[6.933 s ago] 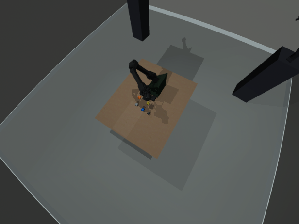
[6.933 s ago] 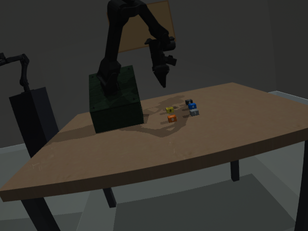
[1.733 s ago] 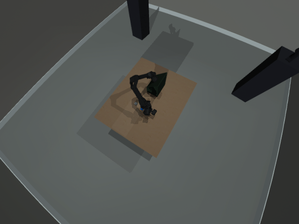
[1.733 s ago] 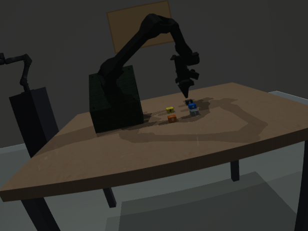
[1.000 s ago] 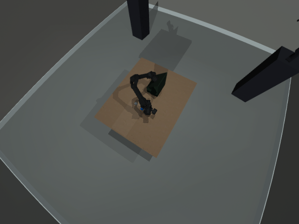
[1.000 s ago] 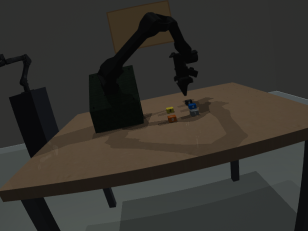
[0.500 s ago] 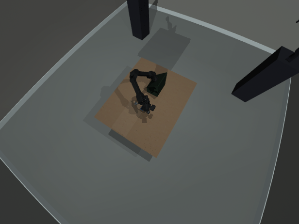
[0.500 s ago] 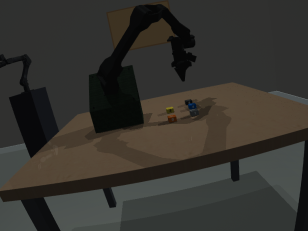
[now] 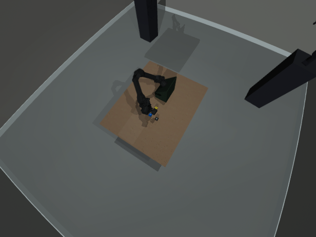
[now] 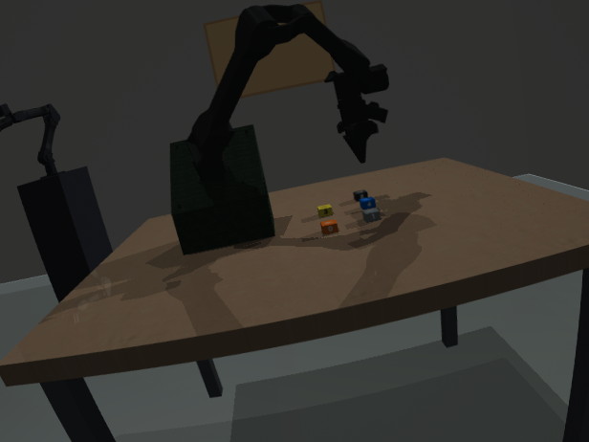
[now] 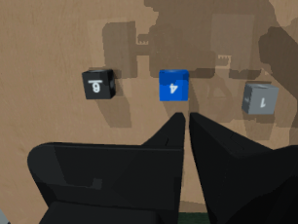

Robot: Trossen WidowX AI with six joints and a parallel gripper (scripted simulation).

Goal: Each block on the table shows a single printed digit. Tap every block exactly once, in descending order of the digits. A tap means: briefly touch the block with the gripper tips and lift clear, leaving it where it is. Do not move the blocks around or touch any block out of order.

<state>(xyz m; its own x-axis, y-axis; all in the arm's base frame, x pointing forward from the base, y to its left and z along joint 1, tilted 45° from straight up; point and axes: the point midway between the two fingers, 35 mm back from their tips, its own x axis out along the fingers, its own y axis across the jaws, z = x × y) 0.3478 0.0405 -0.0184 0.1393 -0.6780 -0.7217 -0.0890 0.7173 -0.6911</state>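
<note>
My gripper tip is now 100 mm above the blue block. From my gripper tip the other things lie so: grey block: 100 mm to the right, 100 mm below, 10 mm behind; yellow block: 110 mm behind, 100 mm below, 10 mm to the left; black block: 100 mm below, 90 mm to the left, 10 mm behind.
</note>
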